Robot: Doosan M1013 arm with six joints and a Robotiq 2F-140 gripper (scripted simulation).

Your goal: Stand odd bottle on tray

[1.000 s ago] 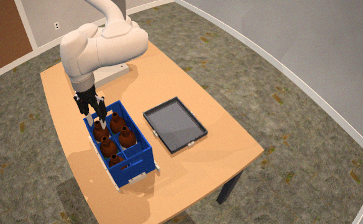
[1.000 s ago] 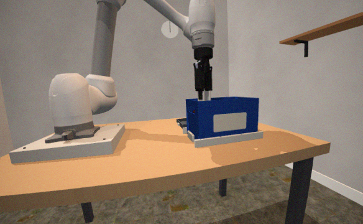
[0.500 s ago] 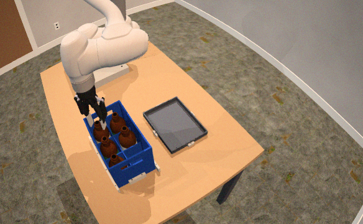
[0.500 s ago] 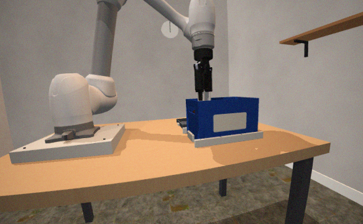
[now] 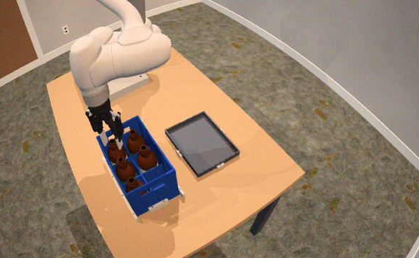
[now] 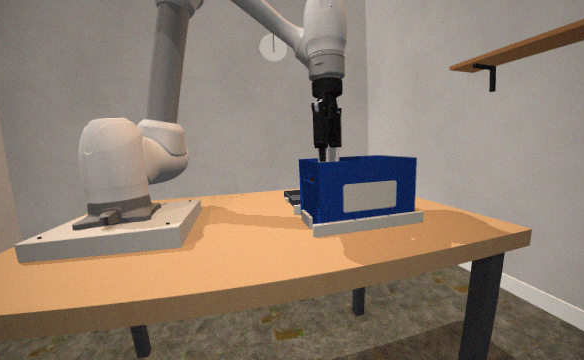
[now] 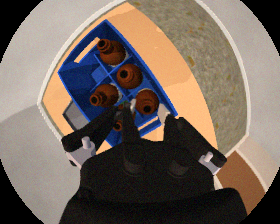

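Now: hand 9 cm short of the bottle, 2 cm to the left of it and 9 cm above it. Also, from my hand: blue crate: 10 cm ahead, 3 cm to the left, 9 cm below; dark tray: 12 cm ahead, 31 cm to the left, 16 cm below.
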